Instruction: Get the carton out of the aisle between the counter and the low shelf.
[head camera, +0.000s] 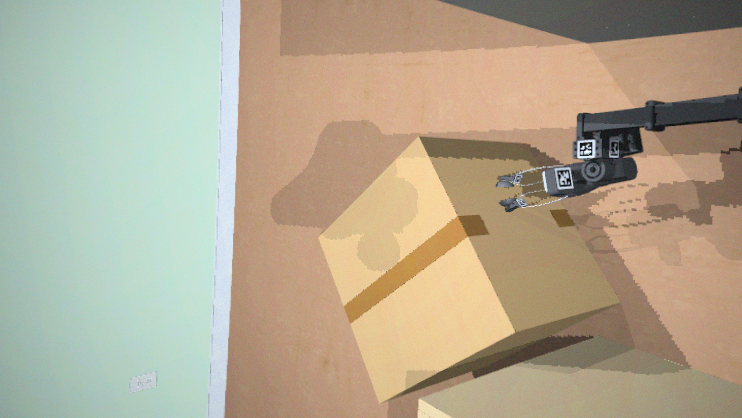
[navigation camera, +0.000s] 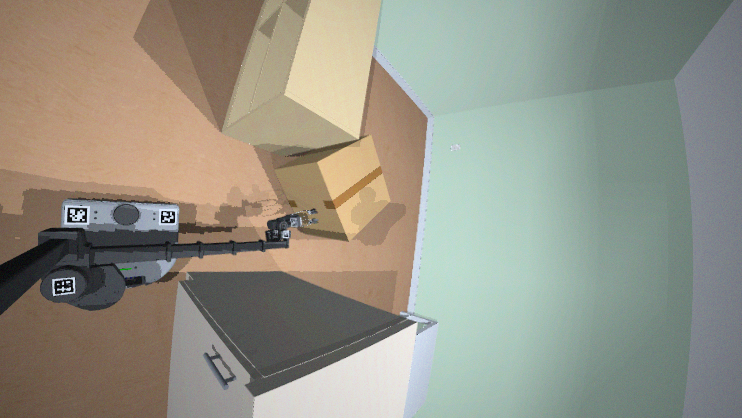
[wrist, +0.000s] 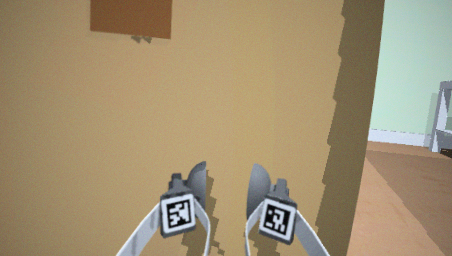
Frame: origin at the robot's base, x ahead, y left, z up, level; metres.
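Seen in the pictures: gripper, fingertip midpoint: (head camera: 499, 194) (navigation camera: 317, 215); robot's base, origin of the base link: (navigation camera: 126, 213).
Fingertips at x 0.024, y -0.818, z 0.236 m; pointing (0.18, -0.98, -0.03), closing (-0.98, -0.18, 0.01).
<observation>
Offsets run from my fingertips to a thing's top centre. "spot": to the spot under its first point.
The carton @(0.186 m ahead, 0.157 m right, 0.171 m up) (head camera: 436, 295) (navigation camera: 358, 166) (wrist: 125, 125), a large tan box with a brown tape strip, stands turned at an angle on the floor between the counter (head camera: 649, 18) (navigation camera: 295, 321) and the low shelf (head camera: 581, 384) (navigation camera: 321, 77). One corner is close to the low shelf's end; whether they touch I cannot tell. My gripper (head camera: 504, 192) (navigation camera: 313, 216) (wrist: 230, 181) is open, with its fingertips at the carton's near side face, on the counter-side part of it, off the tape. Nothing is between the fingers. Whether the tips touch the face is unclear.
The green wall (head camera: 103, 181) (navigation camera: 545, 207) with a white baseboard @(spot: 0.076 m ahead, 1.762 m right, 0.177 m down) (head camera: 223, 207) (navigation camera: 421, 207) runs behind the carton, with a strip of floor between them. A pale frame (wrist: 440, 115) stands by the wall at the right in the wrist view. My base (navigation camera: 126, 214) is on the near side.
</observation>
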